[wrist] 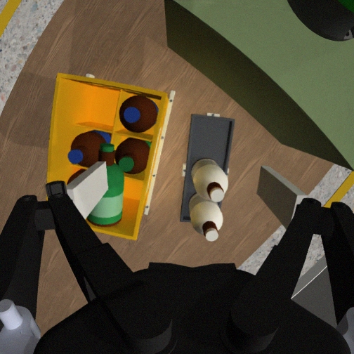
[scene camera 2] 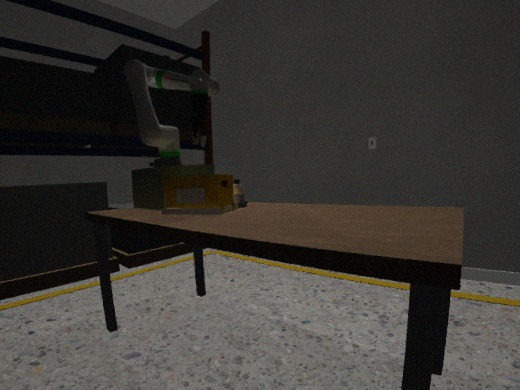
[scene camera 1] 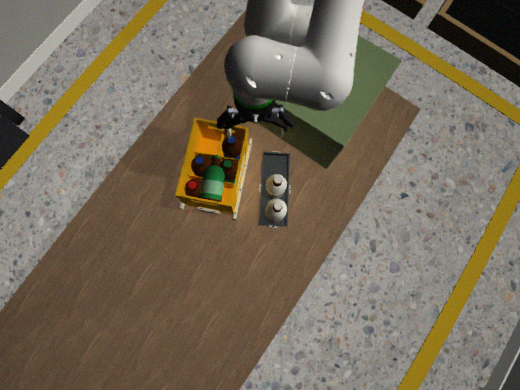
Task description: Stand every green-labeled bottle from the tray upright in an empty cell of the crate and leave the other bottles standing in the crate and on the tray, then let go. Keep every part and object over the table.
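Frame: origin at the arm's base, x left, y back, z up, level; metres.
Seen in the pictures: gripper, fingertip midpoint: (scene camera 2: pixel 199 145) (scene camera 1: pixel 255 133); arm's base, link origin: (scene camera 2: pixel 170 166).
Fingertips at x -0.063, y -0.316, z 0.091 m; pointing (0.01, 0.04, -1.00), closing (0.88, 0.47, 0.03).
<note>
Offsets run from my fingertips to a thing's top centre. "spot": to the spot under its first point. Level surfaces: height alone.
The green-labeled bottle {dz -0.164, dx -0.086, dy -0.135 m} (scene camera 1: pixel 213 184) (wrist: pixel 107 200) leans over the front part of the yellow crate {dz -0.163, dx -0.024, dy -0.084 m} (scene camera 1: pixel 186 162) (scene camera 2: pixel 220 196) (wrist: pixel 70 110), tilted, its green-capped neck toward the middle. Brown bottles stand in the crate: one blue-capped (wrist: pixel 142 117) back right, one blue-capped (wrist: pixel 86 145) middle left, one green-capped (wrist: pixel 136 155) middle right, and a red-capped one {dz -0.175, dx -0.132, dy -0.190 m} (scene camera 1: pixel 192 187) front left. The back left cell is empty. Two cream bottles {dz -0.178, dx +0.110, dy -0.046 m} (scene camera 1: pixel 276 186) (wrist: pixel 207 215) stand on the dark tray {spot: dz -0.333, dx +0.066, dy +0.051 m} (scene camera 1: pixel 275 162) (wrist: pixel 212 135). My gripper (scene camera 1: pixel 255 130) (scene camera 2: pixel 200 140) (wrist: pixel 183 177) is wide open and empty, high above the crate and tray.
The green pedestal block (scene camera 1: pixel 360 100) (scene camera 2: pixel 148 187) (wrist: pixel 240 55) stands behind the tray and crate. The wooden table {dz -0.338 m} (scene camera 1: pixel 165 280) (scene camera 2: pixel 350 225) carries everything. A shelf rack (scene camera 2: pixel 206 55) is beyond the arm in the second scene view.
</note>
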